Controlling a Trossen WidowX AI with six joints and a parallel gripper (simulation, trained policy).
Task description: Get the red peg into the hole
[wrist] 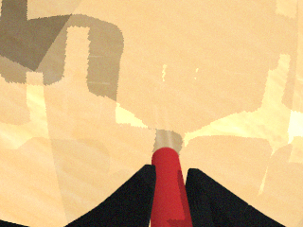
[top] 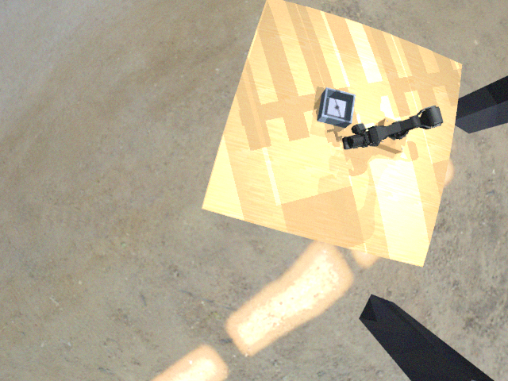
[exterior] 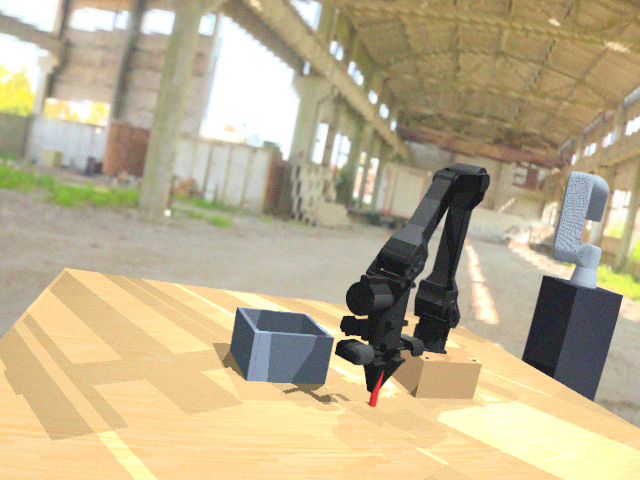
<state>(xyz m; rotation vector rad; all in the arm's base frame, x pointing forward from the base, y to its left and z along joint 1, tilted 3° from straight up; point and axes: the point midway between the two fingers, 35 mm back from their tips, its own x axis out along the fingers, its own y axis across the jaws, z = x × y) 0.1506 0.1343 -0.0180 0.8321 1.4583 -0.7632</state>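
The red peg lies 1 cm to the left of my gripper tip and 1 cm above it. Also, from my gripper tip: grey-blue box (17 cm ahead, 13 cm to the right).
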